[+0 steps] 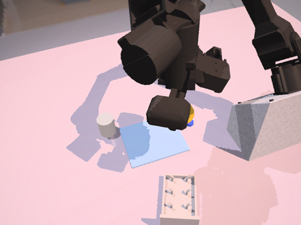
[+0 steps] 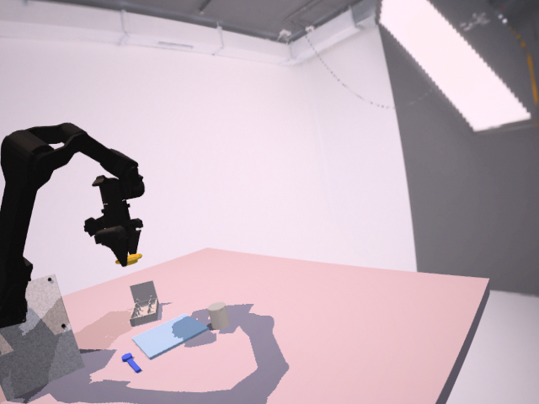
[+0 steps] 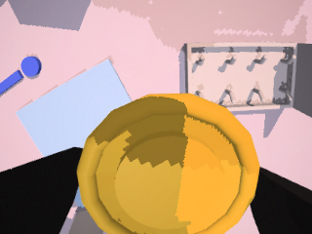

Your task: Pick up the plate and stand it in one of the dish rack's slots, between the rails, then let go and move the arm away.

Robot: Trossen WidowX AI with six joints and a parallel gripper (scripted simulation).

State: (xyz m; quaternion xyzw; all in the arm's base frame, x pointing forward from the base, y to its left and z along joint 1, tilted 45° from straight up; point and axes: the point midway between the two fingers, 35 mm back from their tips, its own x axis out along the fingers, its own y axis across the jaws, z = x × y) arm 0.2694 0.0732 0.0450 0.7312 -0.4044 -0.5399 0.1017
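Now: the dish rack 16 cm below my gripper tip, 9 cm to the left of it and 2 cm ahead of it. Also, from my gripper tip: blue spoon (18 cm below, 14 cm to the right, 7 cm behind); yellow plate (1 cm above); light blue mat (18 cm below, 9 cm to the right, 3 cm ahead).
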